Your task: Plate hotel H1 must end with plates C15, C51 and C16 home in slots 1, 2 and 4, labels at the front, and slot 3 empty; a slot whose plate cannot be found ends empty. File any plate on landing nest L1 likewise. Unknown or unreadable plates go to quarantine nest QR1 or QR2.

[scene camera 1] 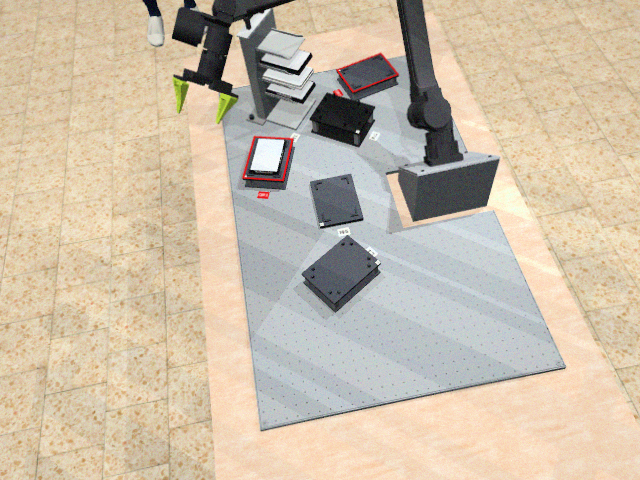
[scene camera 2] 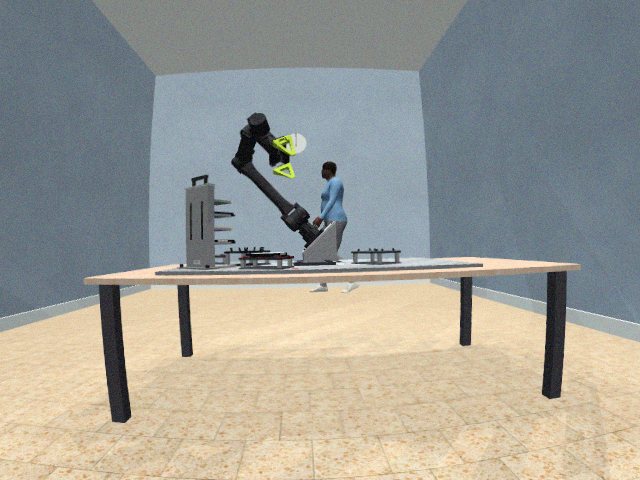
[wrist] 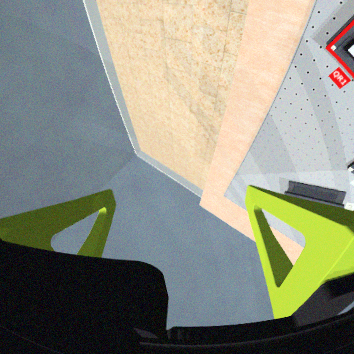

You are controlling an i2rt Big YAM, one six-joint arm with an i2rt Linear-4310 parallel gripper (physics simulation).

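Where they show: gripper, between the fingertips: (scene camera 1: 198, 118) (scene camera 2: 293, 166) (wrist: 178, 195); arm's base, origin of its link: (scene camera 1: 443, 161) (scene camera 2: 315, 239).
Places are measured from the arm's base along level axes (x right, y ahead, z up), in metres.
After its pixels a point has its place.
Observation:
The grey plate hotel H1 (scene camera 1: 251, 77) {z 0.060, x 0.359, y 0.487 m} (scene camera 2: 200, 227) {z 0.044, x 0.404, y 0.470 m} stands upright at the mat's far left. Two dark-edged plates with white tops show in it, an upper plate (scene camera 1: 286, 60) {z 0.105, x 0.356, y 0.379 m} and a lower plate (scene camera 1: 291, 90) {z -0.001, x 0.352, y 0.378 m}. The level between them looks white; I cannot tell shelf from plate. Their labels cannot be read. A white-topped dark plate (scene camera 1: 267, 155) {z -0.053, x 0.155, y 0.471 m} lies on the red-framed nest QR1 (scene camera 1: 264, 179) {z -0.068, x 0.079, y 0.486 m} (wrist: 340, 35) {z -0.067, x 0.119, y 0.539 m}. The other red-framed nest (scene camera 1: 368, 73) {z -0.067, x 0.456, y 0.129 m} bears no plate. My gripper (scene camera 1: 199, 117) {z 0.224, x 0.043, y 0.598 m} (scene camera 2: 293, 165) {z 0.224, x 0.043, y 0.598 m} (wrist: 178, 195) {z 0.224, x 0.043, y 0.598 m} is open and empty, high above the table, beside the hotel in scene camera 1.
A raised black nest (scene camera 1: 342, 114) {z -0.047, x 0.271, y 0.236 m}, a low dark nest (scene camera 1: 337, 200) {z -0.095, x -0.009, y 0.289 m} and a raised dark nest (scene camera 1: 341, 269) {z -0.057, x -0.255, y 0.308 m} stand on the mat, their tags too blurred to read surely. The arm's grey base (scene camera 1: 450, 188) {z -0.003, x -0.091, y 0.002 m} (scene camera 2: 320, 248) {z -0.044, x -0.026, y 0.100 m} is at the right. A person (scene camera 2: 333, 201) stands behind the table.

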